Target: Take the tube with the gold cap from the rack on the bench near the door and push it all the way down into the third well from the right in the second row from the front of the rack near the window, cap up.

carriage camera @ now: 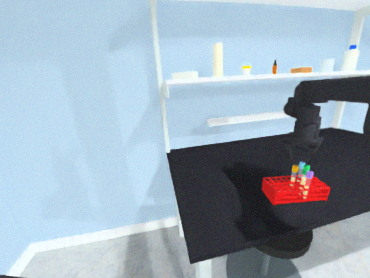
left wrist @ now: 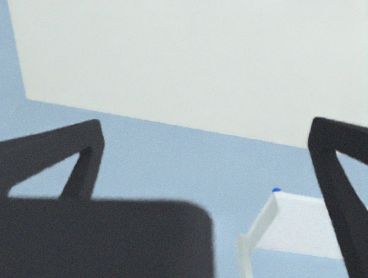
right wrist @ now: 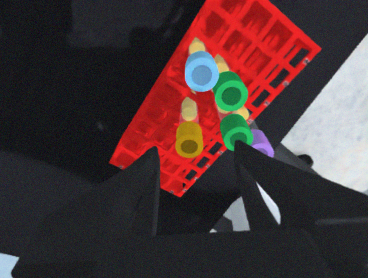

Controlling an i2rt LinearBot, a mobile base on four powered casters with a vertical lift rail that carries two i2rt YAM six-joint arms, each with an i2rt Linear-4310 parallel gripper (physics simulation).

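The tube with the gold cap (carriage camera: pixel 295 169) (right wrist: pixel 189 140) stands cap up in the red rack (carriage camera: pixel 273 193) (right wrist: pixel 292 27) on the black bench. Around it in the rack are tubes with a light blue cap (carriage camera: pixel 302 164) (right wrist: pixel 201 73), two green caps (right wrist: pixel 231 92) (right wrist: pixel 237 134) and a purple cap (carriage camera: pixel 310 174) (right wrist: pixel 262 143). My right gripper (carriage camera: pixel 302 157) (right wrist: pixel 196 151) is partly open and empty, above the rack. In the right wrist view its fingertips lie either side of the gold cap, the right one close to the nearer green cap. My left gripper (left wrist: pixel 203 130) is wide open and empty, away from the bench. The rack near the window does not show.
The black bench (carriage camera: pixel 210 200) has a dark stool (carriage camera: pixel 287 246) at its front edge. A white shelf (carriage camera: pixel 192 81) above the bench holds a cream cylinder (carriage camera: pixel 218 60), a small orange bottle (carriage camera: pixel 274 68) and a white bottle with a blue cap (carriage camera: pixel 351 60).
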